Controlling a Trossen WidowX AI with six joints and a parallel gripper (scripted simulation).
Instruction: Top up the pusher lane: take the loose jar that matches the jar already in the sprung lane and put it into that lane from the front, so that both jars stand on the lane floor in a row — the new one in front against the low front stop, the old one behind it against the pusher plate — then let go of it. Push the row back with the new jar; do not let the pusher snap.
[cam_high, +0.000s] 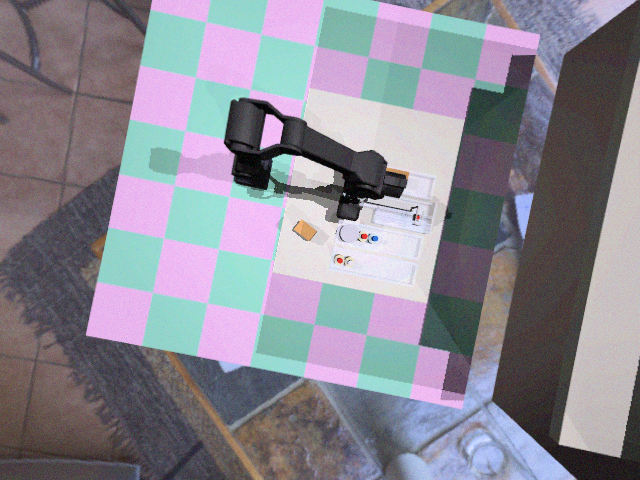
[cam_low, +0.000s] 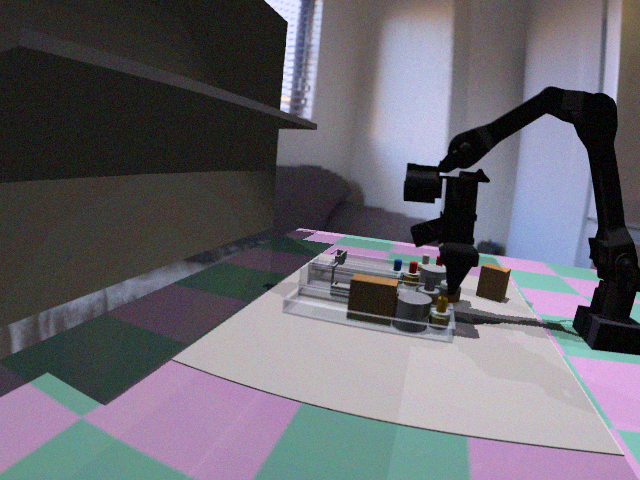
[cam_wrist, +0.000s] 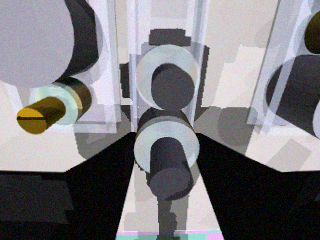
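Right now the clear sprung lane is 17 cm ahead of my gripper tip and 3 cm below it. Round my gripper tip: pusher plate 15 cm ahead.
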